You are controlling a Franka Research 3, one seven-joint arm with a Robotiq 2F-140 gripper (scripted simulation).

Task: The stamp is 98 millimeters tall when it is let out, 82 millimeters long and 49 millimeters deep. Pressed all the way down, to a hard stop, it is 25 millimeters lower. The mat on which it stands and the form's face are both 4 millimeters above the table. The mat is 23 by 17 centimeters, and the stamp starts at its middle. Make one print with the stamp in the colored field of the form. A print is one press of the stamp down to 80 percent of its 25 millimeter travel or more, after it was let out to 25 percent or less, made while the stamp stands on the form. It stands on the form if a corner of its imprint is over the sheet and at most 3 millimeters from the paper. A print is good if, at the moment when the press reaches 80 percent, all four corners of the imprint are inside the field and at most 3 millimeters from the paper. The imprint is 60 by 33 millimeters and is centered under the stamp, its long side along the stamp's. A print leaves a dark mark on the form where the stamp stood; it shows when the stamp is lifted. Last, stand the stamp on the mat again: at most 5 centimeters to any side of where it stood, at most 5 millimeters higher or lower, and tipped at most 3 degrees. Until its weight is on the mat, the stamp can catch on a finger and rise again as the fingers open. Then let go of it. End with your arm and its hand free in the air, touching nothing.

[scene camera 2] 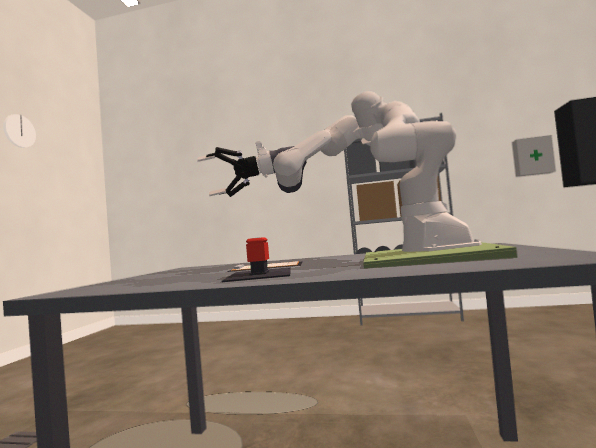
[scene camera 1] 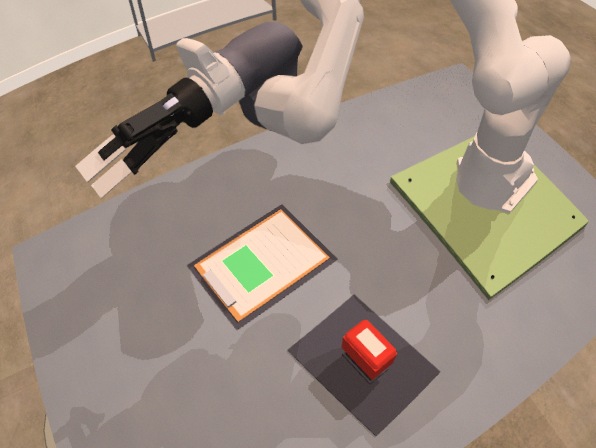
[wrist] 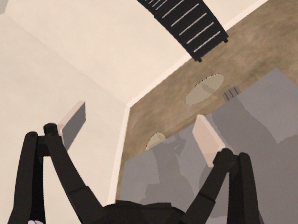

Path:
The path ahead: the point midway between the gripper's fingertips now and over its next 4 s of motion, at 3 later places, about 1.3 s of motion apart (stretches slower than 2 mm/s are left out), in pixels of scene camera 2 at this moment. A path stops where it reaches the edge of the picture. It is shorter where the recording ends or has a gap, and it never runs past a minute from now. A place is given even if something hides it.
My gripper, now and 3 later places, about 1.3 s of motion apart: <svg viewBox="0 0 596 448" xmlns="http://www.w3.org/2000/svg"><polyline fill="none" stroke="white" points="203,177 194,179 187,182 186,186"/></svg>

